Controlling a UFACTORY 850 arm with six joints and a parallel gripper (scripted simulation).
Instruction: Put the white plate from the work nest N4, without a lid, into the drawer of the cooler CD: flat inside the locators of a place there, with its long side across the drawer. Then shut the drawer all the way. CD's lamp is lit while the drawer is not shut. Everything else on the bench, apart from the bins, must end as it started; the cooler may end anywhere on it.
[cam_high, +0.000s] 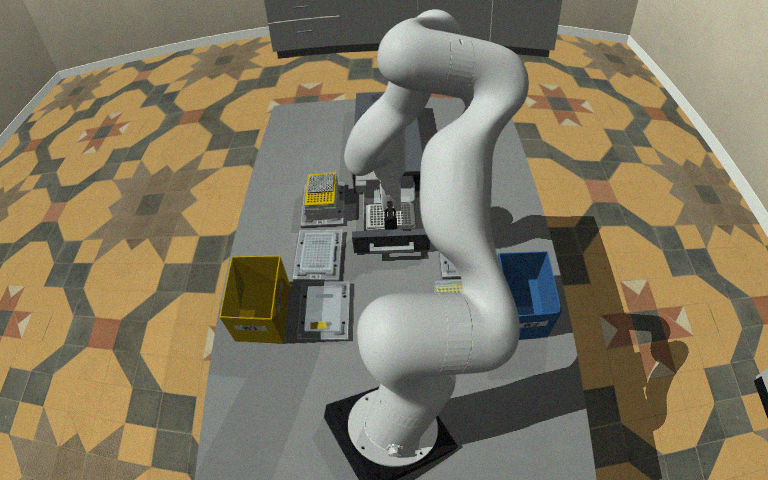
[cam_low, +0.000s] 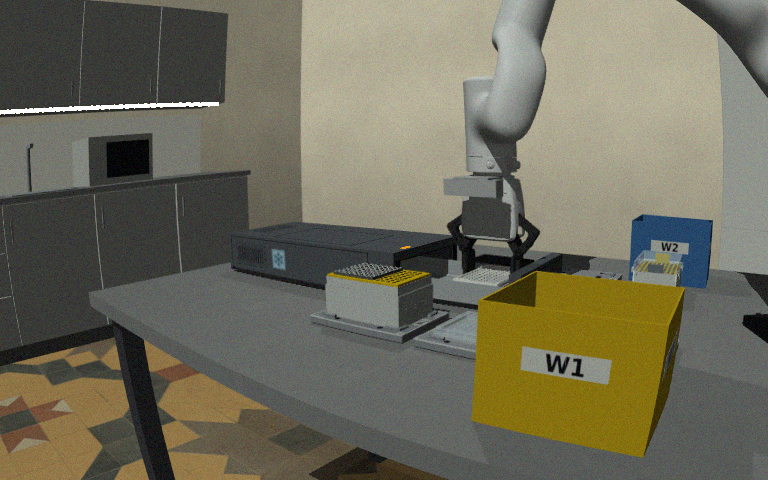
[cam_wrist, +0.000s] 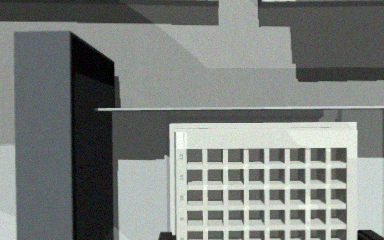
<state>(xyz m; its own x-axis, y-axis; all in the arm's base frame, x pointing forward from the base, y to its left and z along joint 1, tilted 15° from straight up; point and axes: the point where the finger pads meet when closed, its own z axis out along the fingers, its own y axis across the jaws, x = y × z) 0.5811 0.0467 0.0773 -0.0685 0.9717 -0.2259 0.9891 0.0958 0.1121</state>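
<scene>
My gripper is now 4 cm short of the drawer and 1 cm above it. From my hand the other things lie so: dark cooler CD (19 cm ahead, 1 cm to the left, 1 cm below); then white plate (1 cm below); then yellow-topped tip box (7 cm ahead, 19 cm to the left, 1 cm above).
</scene>
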